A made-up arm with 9 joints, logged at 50 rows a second.
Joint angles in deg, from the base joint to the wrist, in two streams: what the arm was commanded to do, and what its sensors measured. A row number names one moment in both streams.
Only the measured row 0 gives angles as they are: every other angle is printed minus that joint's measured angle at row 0.
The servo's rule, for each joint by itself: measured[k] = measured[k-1] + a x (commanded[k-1-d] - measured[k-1]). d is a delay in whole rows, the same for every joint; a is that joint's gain. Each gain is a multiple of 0.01, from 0.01 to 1. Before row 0 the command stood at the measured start. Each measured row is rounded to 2 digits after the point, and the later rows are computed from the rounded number. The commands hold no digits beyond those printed.
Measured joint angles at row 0: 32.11 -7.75 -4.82 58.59 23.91 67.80 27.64 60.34 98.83
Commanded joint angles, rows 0 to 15: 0.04 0.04 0.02 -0.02 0.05 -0.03 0.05 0.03 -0.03; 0.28 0.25 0.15 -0.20 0.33 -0.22 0.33 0.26 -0.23; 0.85 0.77 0.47 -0.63 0.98 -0.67 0.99 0.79 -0.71; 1.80 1.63 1.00 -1.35 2.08 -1.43 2.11 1.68 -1.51; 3.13 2.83 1.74 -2.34 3.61 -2.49 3.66 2.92 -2.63; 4.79 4.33 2.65 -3.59 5.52 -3.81 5.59 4.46 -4.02; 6.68 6.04 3.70 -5.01 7.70 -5.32 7.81 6.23 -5.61; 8.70 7.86 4.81 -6.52 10.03 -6.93 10.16 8.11 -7.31; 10.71 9.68 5.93 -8.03 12.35 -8.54 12.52 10.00 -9.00; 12.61 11.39 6.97 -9.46 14.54 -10.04 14.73 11.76 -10.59; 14.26 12.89 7.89 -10.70 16.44 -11.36 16.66 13.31 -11.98; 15.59 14.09 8.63 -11.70 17.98 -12.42 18.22 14.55 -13.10; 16.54 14.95 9.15 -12.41 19.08 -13.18 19.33 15.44 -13.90; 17.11 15.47 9.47 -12.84 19.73 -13.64 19.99 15.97 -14.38; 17.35 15.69 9.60 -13.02 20.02 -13.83 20.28 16.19 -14.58; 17.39 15.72 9.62 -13.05 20.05 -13.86 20.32 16.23 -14.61
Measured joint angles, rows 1 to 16: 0.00 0.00 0.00 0.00 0.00 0.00 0.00 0.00 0.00; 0.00 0.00 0.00 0.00 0.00 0.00 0.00 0.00 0.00; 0.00 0.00 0.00 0.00 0.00 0.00 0.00 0.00 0.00; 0.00 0.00 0.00 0.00 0.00 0.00 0.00 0.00 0.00; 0.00 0.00 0.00 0.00 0.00 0.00 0.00 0.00 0.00; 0.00 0.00 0.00 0.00 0.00 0.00 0.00 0.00 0.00; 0.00 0.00 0.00 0.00 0.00 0.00 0.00 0.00 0.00; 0.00 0.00 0.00 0.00 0.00 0.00 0.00 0.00 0.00; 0.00 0.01 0.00 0.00 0.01 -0.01 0.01 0.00 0.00; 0.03 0.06 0.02 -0.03 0.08 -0.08 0.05 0.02 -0.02; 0.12 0.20 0.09 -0.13 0.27 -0.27 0.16 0.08 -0.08; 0.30 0.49 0.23 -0.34 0.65 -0.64 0.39 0.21 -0.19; 0.61 0.96 0.46 -0.68 1.27 -1.23 0.78 0.43 -0.39; 1.07 1.63 0.79 -1.17 2.16 -2.06 1.36 0.75 -0.68; 1.69 2.51 1.23 -1.82 3.32 -3.10 2.13 1.19 -1.07; 2.46 3.58 1.77 -2.62 4.73 -4.33 3.09 1.74 -1.57
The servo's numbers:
d 8
a 0.11 0.20 0.15 0.17 0.21 0.32 0.12 0.08 0.08

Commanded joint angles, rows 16 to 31: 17.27 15.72 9.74 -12.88 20.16 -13.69 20.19 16.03 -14.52; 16.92 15.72 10.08 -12.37 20.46 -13.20 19.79 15.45 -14.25; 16.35 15.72 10.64 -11.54 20.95 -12.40 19.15 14.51 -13.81; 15.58 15.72 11.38 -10.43 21.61 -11.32 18.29 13.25 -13.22; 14.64 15.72 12.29 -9.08 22.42 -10.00 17.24 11.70 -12.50; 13.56 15.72 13.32 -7.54 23.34 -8.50 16.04 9.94 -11.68; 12.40 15.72 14.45 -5.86 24.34 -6.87 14.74 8.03 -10.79; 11.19 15.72 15.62 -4.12 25.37 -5.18 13.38 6.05 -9.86; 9.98 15.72 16.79 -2.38 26.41 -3.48 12.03 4.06 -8.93; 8.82 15.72 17.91 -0.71 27.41 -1.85 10.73 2.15 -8.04; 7.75 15.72 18.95 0.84 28.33 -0.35 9.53 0.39 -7.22; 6.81 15.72 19.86 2.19 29.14 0.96 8.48 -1.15 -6.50; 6.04 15.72 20.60 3.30 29.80 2.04 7.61 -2.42 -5.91; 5.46 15.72 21.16 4.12 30.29 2.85 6.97 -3.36 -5.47; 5.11 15.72 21.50 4.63 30.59 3.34 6.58 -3.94 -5.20; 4.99 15.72 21.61 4.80 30.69 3.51 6.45 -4.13 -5.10
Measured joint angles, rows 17 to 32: 3.37 4.80 2.39 -3.54 6.33 -5.68 4.22 2.40 -2.16; 4.39 6.12 3.08 -4.55 8.05 -7.08 5.48 3.15 -2.83; 5.48 7.47 3.80 -5.60 9.81 -8.45 6.82 3.96 -3.56; 6.59 8.79 4.52 -6.64 11.53 -9.72 8.19 4.81 -4.32; 7.68 10.02 5.21 -7.62 13.12 -10.83 9.53 5.66 -5.09; 8.72 11.11 5.85 -8.51 14.51 -11.73 10.79 6.48 -5.83; 9.67 12.03 6.41 -9.28 15.67 -12.40 11.93 7.26 -6.53; 10.52 12.77 6.89 -9.92 16.59 -12.87 12.94 7.98 -7.18; 11.26 13.36 7.32 -10.42 17.34 -13.13 13.81 8.62 -7.77; 11.88 13.83 7.73 -10.75 18.00 -13.15 14.53 9.17 -8.29; 12.37 14.21 8.17 -10.88 18.62 -12.91 15.08 9.60 -8.73; 12.72 14.51 8.65 -10.80 19.25 -12.40 15.47 9.89 -9.09; 12.93 14.75 9.20 -10.51 19.92 -11.63 15.68 10.03 -9.36; 13.00 14.94 9.82 -10.01 20.64 -10.63 15.72 10.02 -9.55; 12.93 15.10 10.51 -9.30 21.42 -9.43 15.60 9.86 -9.65; 12.74 15.22 11.28 -8.42 22.25 -8.07 15.33 9.56 -9.67
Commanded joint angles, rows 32 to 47: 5.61 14.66 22.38 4.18 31.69 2.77 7.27 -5.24 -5.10; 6.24 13.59 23.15 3.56 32.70 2.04 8.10 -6.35 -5.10; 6.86 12.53 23.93 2.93 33.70 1.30 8.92 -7.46 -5.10; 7.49 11.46 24.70 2.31 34.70 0.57 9.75 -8.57 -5.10; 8.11 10.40 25.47 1.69 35.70 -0.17 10.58 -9.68 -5.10; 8.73 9.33 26.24 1.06 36.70 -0.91 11.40 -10.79 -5.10; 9.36 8.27 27.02 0.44 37.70 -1.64 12.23 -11.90 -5.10; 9.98 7.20 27.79 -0.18 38.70 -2.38 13.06 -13.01 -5.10; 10.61 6.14 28.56 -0.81 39.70 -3.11 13.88 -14.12 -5.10; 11.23 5.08 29.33 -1.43 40.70 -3.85 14.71 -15.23 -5.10; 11.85 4.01 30.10 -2.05 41.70 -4.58 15.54 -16.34 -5.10; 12.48 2.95 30.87 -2.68 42.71 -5.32 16.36 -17.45 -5.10; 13.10 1.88 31.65 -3.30 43.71 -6.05 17.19 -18.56 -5.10; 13.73 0.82 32.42 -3.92 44.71 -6.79 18.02 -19.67 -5.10; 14.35 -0.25 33.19 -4.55 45.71 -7.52 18.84 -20.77 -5.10; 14.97 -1.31 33.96 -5.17 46.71 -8.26 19.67 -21.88 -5.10
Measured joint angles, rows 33 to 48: 12.44 15.32 12.11 -7.39 23.12 -6.60 14.93 9.12 -9.61; 12.04 15.40 12.98 -6.25 24.02 -5.08 14.43 8.56 -9.48; 11.57 15.46 13.88 -5.04 24.93 -3.57 13.84 7.91 -9.30; 11.05 15.51 14.78 -3.81 25.81 -2.12 13.20 7.19 -9.08; 10.50 15.55 15.65 -2.60 26.65 -0.79 12.53 6.42 -8.83; 9.95 15.58 16.48 -1.46 27.41 0.37 11.86 5.64 -8.56; 9.42 15.61 17.23 -0.42 28.08 1.32 11.23 4.87 -8.29; 8.93 15.63 17.89 0.47 28.63 2.02 10.66 4.15 -8.03; 8.56 15.44 18.56 1.10 29.27 2.26 10.25 3.40 -7.80; 8.30 15.07 19.25 1.52 29.99 2.19 9.99 2.62 -7.58; 8.14 14.56 19.95 1.76 30.77 1.91 9.86 1.81 -7.38; 8.07 13.94 20.66 1.85 31.60 1.48 9.85 0.98 -7.20; 8.07 13.23 21.38 1.82 32.46 0.95 9.94 0.13 -7.03; 8.14 12.45 22.11 1.69 33.35 0.35 10.12 -0.74 -6.88; 8.27 11.61 22.85 1.48 34.26 -0.29 10.37 -1.63 -6.74; 8.46 10.73 23.59 1.20 35.19 -0.96 10.69 -2.54 -6.61
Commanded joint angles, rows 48 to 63: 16.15 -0.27 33.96 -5.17 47.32 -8.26 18.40 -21.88 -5.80; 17.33 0.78 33.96 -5.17 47.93 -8.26 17.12 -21.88 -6.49; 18.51 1.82 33.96 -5.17 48.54 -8.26 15.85 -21.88 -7.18; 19.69 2.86 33.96 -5.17 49.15 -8.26 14.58 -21.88 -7.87; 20.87 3.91 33.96 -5.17 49.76 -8.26 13.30 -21.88 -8.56; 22.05 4.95 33.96 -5.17 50.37 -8.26 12.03 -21.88 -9.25; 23.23 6.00 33.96 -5.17 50.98 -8.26 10.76 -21.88 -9.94; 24.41 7.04 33.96 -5.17 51.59 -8.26 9.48 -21.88 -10.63; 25.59 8.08 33.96 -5.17 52.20 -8.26 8.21 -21.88 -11.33; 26.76 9.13 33.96 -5.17 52.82 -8.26 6.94 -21.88 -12.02; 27.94 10.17 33.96 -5.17 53.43 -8.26 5.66 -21.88 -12.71; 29.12 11.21 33.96 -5.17 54.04 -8.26 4.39 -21.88 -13.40; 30.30 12.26 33.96 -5.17 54.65 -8.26 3.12 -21.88 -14.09; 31.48 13.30 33.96 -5.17 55.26 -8.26 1.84 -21.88 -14.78; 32.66 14.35 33.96 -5.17 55.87 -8.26 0.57 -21.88 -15.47; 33.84 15.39 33.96 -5.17 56.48 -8.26 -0.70 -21.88 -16.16
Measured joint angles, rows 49 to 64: 8.70 9.81 24.34 0.86 36.14 -1.65 11.07 -3.47 -6.49; 8.98 8.86 25.09 0.47 37.10 -2.35 11.51 -4.41 -6.38; 9.30 7.89 25.84 0.04 38.07 -3.06 11.99 -5.36 -6.28; 9.65 6.90 26.59 -0.42 39.04 -3.78 12.51 -6.33 -6.19; 10.03 5.90 27.35 -0.91 40.02 -4.51 13.07 -7.31 -6.10; 10.44 4.88 28.11 -1.42 41.00 -5.24 13.66 -8.30 -6.02; 10.87 3.85 28.87 -1.95 41.99 -5.97 14.28 -9.30 -5.95; 11.32 2.82 29.63 -2.50 42.98 -6.70 14.93 -10.31 -5.88; 11.85 2.20 30.28 -2.95 43.89 -7.20 15.35 -11.24 -5.87; 12.45 1.92 30.83 -3.33 44.74 -7.54 15.56 -12.09 -5.92; 13.12 1.90 31.30 -3.64 45.54 -7.77 15.59 -12.87 -6.02; 13.84 2.09 31.70 -3.90 46.30 -7.93 15.47 -13.59 -6.17; 14.61 2.45 32.04 -4.12 47.03 -8.04 15.21 -14.25 -6.36; 15.43 2.95 32.33 -4.30 47.73 -8.11 14.83 -14.86 -6.59; 16.29 3.56 32.57 -4.45 48.41 -8.16 14.34 -15.42 -6.86; 17.18 4.26 32.78 -4.57 49.08 -8.19 13.76 -15.94 -7.16
